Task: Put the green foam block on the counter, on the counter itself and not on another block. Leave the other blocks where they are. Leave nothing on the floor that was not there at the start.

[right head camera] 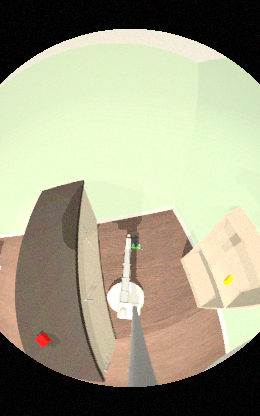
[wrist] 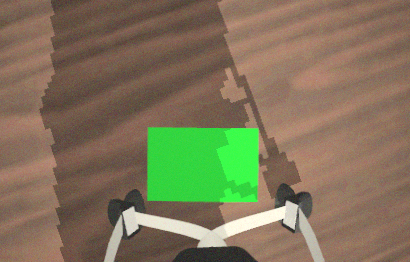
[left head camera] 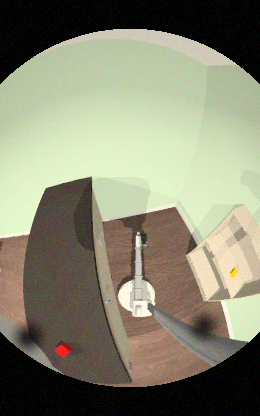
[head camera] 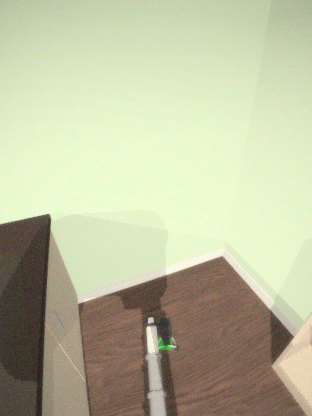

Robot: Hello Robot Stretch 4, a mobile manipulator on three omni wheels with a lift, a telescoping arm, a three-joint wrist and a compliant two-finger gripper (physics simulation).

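Places are measured from the robot's base along level axes (x ahead, y right, z down), in centimetres.
Pixels of known places: gripper, fingertip midpoint: [right head camera: 135, 248] [wrist: 209, 203] [left head camera: 142, 246] [head camera: 166, 350].
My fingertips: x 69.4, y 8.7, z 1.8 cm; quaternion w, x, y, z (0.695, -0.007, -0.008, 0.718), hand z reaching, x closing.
Ahead of a thing's pixels: the offset from my fingertips to its top centre. Level surfaces: height alone.
The green foam block @(dx +4.1, dy -0.3, dz -3.6 cm) [wrist: 187, 165] [head camera: 165, 343] [left head camera: 144, 245] [right head camera: 135, 246] lies on the wooden floor, its long sides running left to right in the wrist view. My gripper [wrist: 209, 203] [head camera: 168, 347] is open, with its fingertips wide apart, wider than the block. In the wrist view the fingertips show just below the block's near edge, one to each side, and nothing is between them. The exact height of the fingers over the floor is hard to tell. The long counter @(dz -90.1 cm) [head camera: 25, 235] [left head camera: 55, 250] [right head camera: 45, 250] has a dark top and stands left of the arm.
A red block [left head camera: 63, 350] [right head camera: 43, 339] sits on the counter's near end. A yellow block @(dx -64.5, dy +92.1, dz -61.6 cm) [left head camera: 233, 272] [right head camera: 228, 280] rests in a beige open unit [head camera: 300, 372] [left head camera: 200, 272] [right head camera: 192, 282] at the right. A green wall with white skirting stands beyond the arm.
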